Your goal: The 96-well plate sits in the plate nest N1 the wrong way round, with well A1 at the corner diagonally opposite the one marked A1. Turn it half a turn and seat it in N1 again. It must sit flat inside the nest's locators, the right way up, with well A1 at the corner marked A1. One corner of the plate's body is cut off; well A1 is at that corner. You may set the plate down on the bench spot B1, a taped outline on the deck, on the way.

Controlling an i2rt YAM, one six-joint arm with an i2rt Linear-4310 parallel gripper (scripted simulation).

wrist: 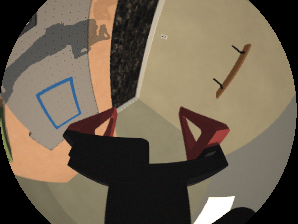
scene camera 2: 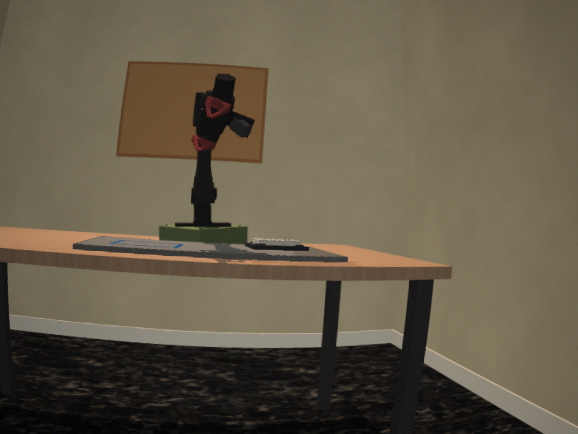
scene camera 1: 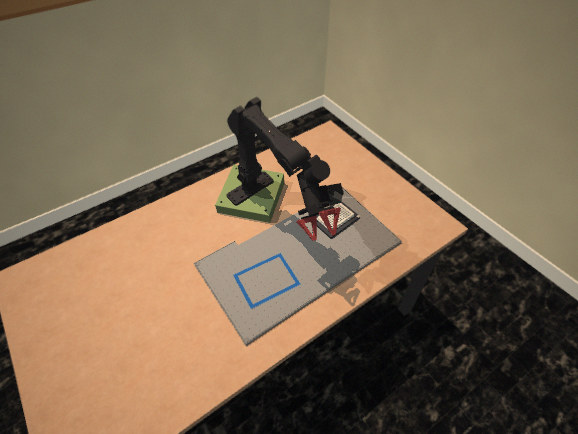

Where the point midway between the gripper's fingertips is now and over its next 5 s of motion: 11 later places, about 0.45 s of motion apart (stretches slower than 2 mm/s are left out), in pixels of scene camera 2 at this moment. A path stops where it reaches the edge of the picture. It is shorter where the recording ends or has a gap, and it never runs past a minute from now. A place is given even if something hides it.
My gripper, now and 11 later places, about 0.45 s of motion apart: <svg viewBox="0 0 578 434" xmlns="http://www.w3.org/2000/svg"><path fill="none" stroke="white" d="M203 133L219 150L235 166L250 182L262 196L270 207L275 215L277 218L276 219L275 226L275 233L275 239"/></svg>
